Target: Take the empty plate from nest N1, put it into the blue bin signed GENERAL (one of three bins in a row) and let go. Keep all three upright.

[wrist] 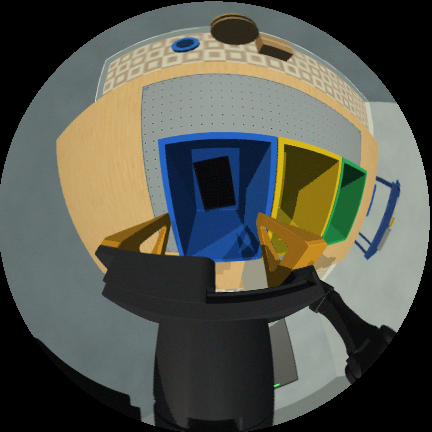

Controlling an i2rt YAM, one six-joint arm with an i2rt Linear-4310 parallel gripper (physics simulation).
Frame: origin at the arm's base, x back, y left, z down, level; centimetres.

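Seen in the pictures: gripper, fingertip midpoint: point(213, 217).
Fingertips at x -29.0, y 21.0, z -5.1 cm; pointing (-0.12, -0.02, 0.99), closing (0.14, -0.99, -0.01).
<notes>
Pixels of each thing's top centre, then the offset from my fingertips to it. Level surfaces: height alone.
- black plate at its top centre: point(215, 184) dx +1.1, dy -0.5, dz +18.4 cm
- blue bin at its top centre: point(220, 210) dx +0.4, dy -0.8, dz +2.1 cm
- yellow bin at its top centre: point(308, 208) dx +1.6, dy -14.0, dz +2.1 cm
- green bin at its top centre: point(347, 207) dx +2.9, dy -27.1, dz +2.1 cm
- grey perforated board at its surface level: dz +20.0 cm
- wooden table at its surface level: dz +21.3 cm
The black plate point(215, 183) lies inside the blue bin point(217, 136), down at its bottom and turned slightly against the bin's walls. The blue bin is upright, at the left end of the row as seen in the wrist view; its sign does not show. The yellow bin point(311, 192) and the green bin point(348, 205) stand upright beside it. My gripper point(213, 217) is open and empty, above the near part of the blue bin, with its orange fingers wide apart. Nest N1 cannot be made out.
A grey perforated board point(220, 102) lies behind the bins on the wooden table point(100, 165). At the far side are a blue ring point(178, 48), a brown round object point(234, 31) and a brown block point(275, 49). A blue frame point(386, 220) stands off the table's right side.
</notes>
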